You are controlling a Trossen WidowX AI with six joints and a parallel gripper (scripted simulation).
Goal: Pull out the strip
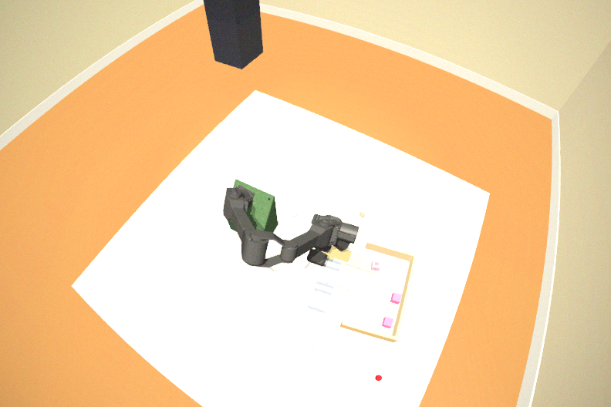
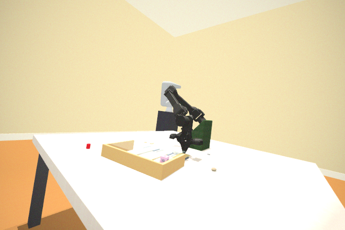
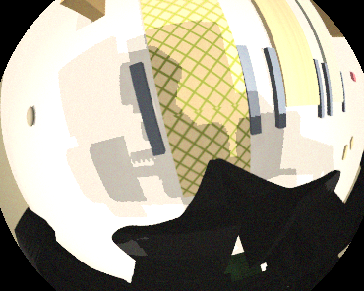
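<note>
The hatched strip is 9 cm ahead of my gripper tip and 1 cm to the left of it. Round my gripper tip: red marker: 38 cm ahead, 33 cm to the right, 1 cm above.
</note>
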